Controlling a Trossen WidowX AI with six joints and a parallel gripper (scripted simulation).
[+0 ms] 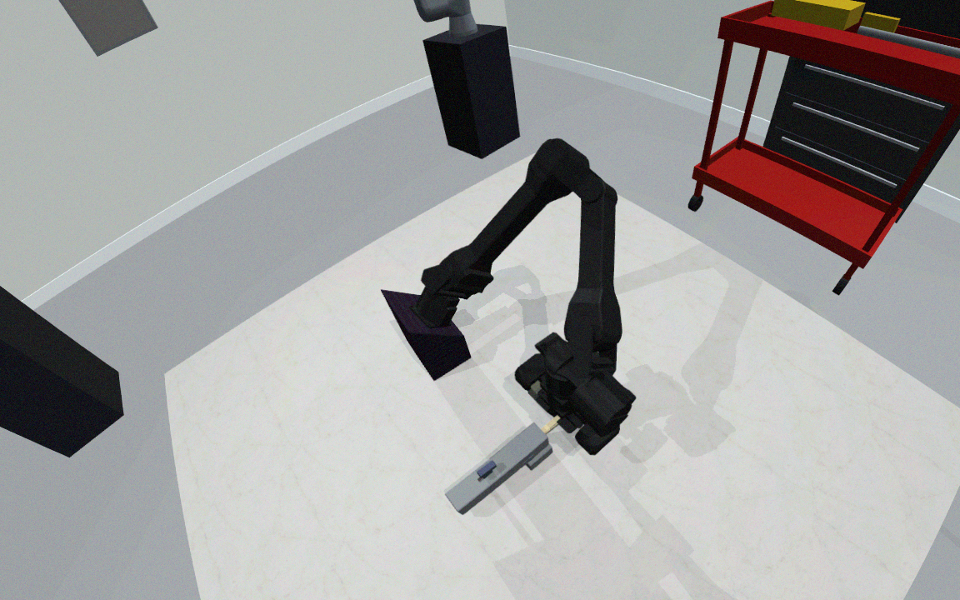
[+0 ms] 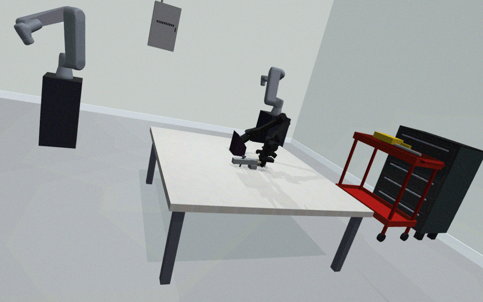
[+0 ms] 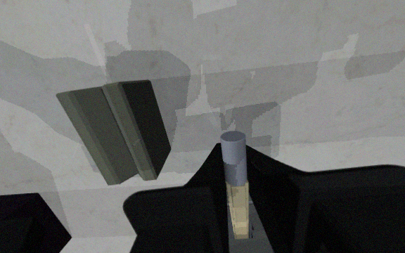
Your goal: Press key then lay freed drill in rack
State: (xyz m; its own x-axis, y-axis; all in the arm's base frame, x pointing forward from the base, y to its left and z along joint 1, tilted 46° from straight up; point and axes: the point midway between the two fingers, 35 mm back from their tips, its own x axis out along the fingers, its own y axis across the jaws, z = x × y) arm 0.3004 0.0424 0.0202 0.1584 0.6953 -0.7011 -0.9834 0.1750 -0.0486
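The rack is 7 cm behind my gripper tip and 4 cm to the left of it. From my gripper tip the other things lie so: drill 4 cm to the right, 3 cm above; then grey holder block 14 cm to the right, 2 cm above, 1 cm behind; then blue key 16 cm to the right, 4 cm above, 2 cm behind.
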